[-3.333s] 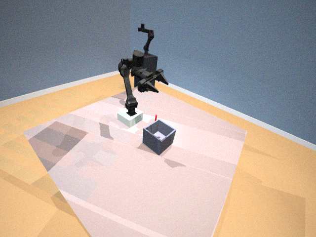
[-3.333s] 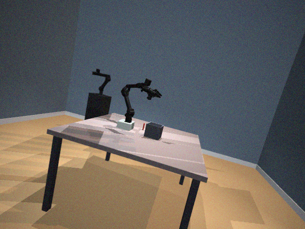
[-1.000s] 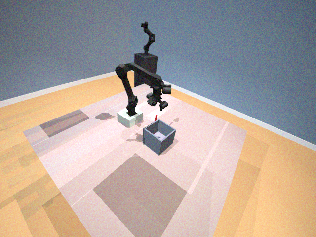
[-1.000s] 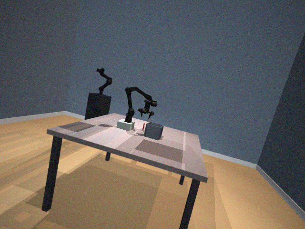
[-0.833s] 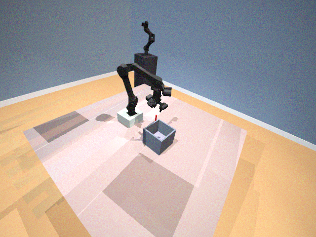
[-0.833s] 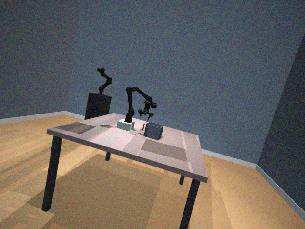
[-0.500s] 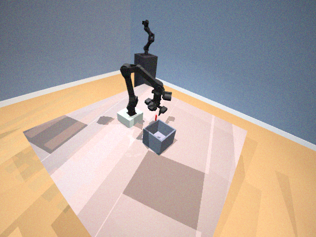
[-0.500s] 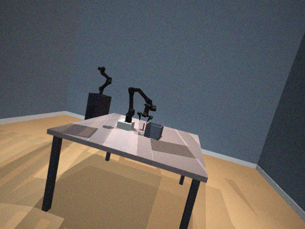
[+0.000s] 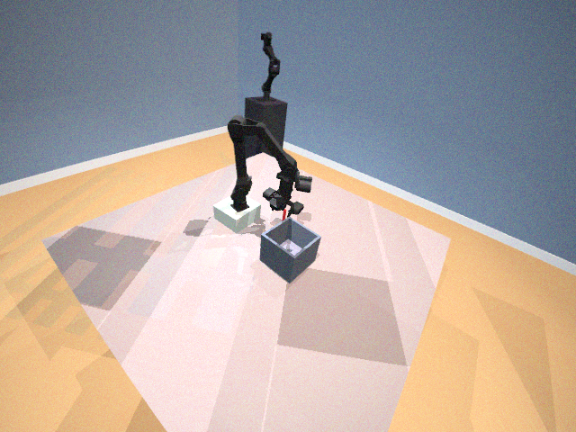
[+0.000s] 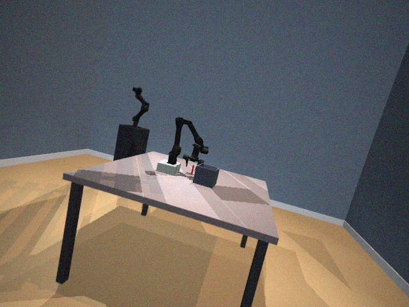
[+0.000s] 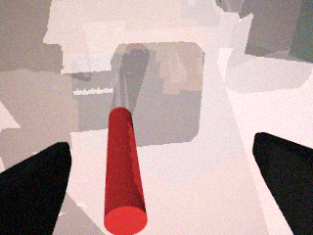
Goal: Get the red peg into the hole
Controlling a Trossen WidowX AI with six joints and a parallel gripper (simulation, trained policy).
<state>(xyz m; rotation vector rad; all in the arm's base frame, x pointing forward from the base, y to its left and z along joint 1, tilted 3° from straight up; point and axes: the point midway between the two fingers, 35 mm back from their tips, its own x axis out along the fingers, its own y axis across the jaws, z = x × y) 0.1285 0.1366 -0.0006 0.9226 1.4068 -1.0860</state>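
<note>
The red peg is 10 mm ahead of my gripper tip, 10 mm to the left of it and 10 mm below it. The rest, counted from my gripper tip: pale plate (200 mm ahead, 130 mm to the right).
</note>
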